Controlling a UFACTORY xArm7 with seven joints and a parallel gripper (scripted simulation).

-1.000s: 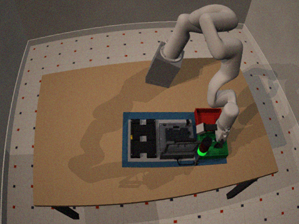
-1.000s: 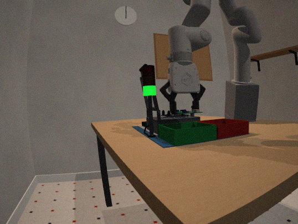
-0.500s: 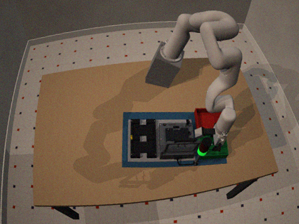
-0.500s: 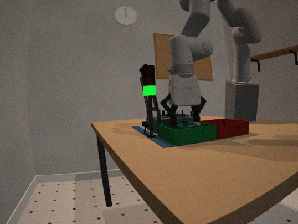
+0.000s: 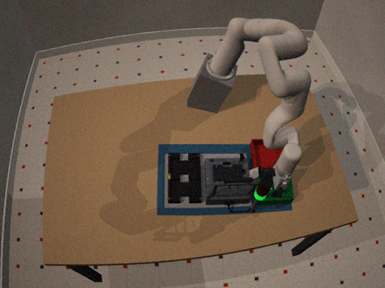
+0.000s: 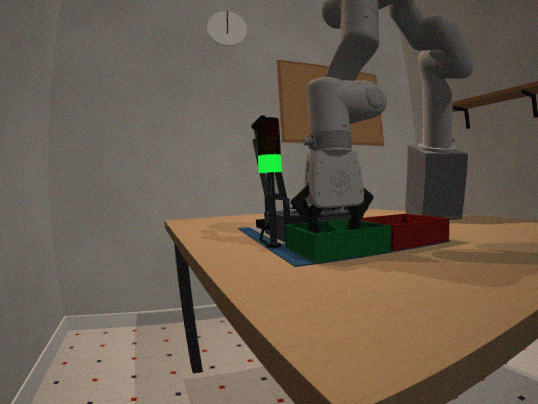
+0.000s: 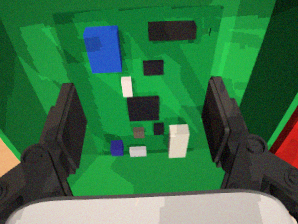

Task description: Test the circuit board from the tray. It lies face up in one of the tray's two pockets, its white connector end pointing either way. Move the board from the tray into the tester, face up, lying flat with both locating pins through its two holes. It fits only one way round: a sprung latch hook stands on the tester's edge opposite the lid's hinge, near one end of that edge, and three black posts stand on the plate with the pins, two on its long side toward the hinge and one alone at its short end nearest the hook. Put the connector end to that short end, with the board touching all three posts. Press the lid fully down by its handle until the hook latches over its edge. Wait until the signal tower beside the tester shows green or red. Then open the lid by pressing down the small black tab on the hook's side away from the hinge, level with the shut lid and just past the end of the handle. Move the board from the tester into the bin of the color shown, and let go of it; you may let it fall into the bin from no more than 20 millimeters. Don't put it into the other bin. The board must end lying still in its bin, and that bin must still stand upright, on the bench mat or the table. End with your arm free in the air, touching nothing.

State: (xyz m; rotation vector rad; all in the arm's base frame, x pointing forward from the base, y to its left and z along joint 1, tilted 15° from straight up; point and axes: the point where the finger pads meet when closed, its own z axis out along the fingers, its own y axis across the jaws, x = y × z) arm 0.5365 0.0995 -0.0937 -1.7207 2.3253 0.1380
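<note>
My gripper is now 1 cm above the green bin. Round my hand: red bin: 14 cm behind, 4 cm to the left, 1 cm below; then latch hook: 14 cm behind, 11 cm to the right, 6 cm above; then green circuit board: 1 cm below.
</note>
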